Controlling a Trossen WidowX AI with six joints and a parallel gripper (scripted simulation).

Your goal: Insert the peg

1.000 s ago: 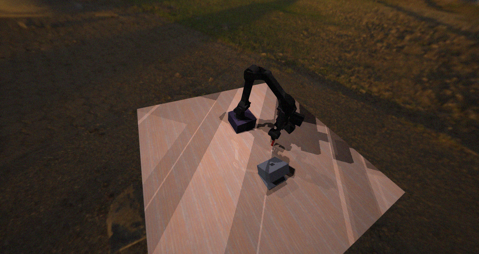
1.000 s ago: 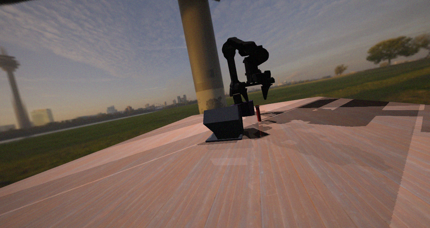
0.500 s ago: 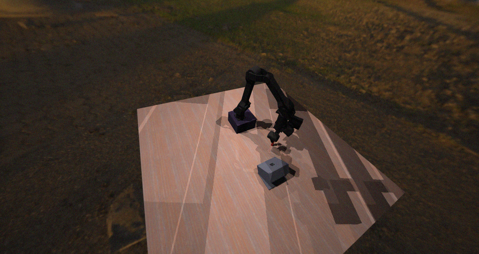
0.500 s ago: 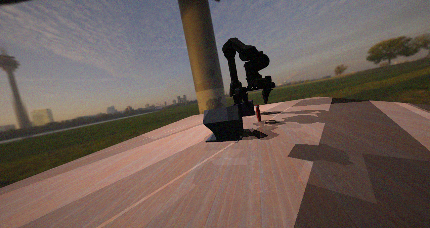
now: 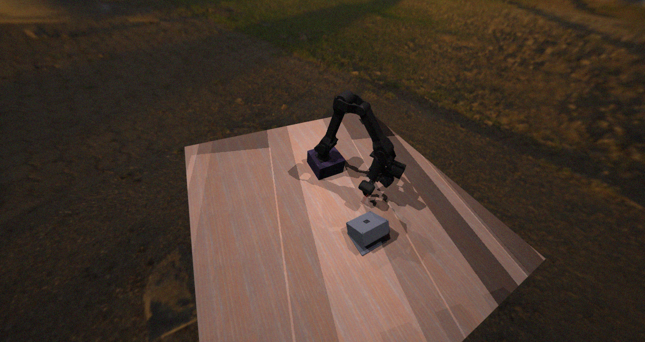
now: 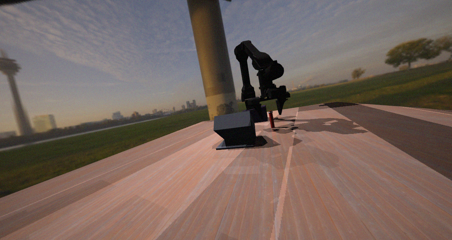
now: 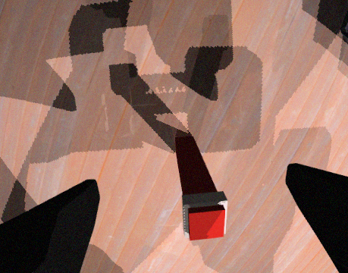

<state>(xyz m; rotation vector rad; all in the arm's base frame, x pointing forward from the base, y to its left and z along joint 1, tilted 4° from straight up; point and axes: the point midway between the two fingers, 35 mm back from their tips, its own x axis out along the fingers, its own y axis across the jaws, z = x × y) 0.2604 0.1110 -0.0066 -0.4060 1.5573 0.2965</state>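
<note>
Right now my gripper tip is right at the peg. From my gripper tip the other things lie so: sloped grey panel block 16 cm ahead, 14 cm to the right, 1 cm above.
</note>
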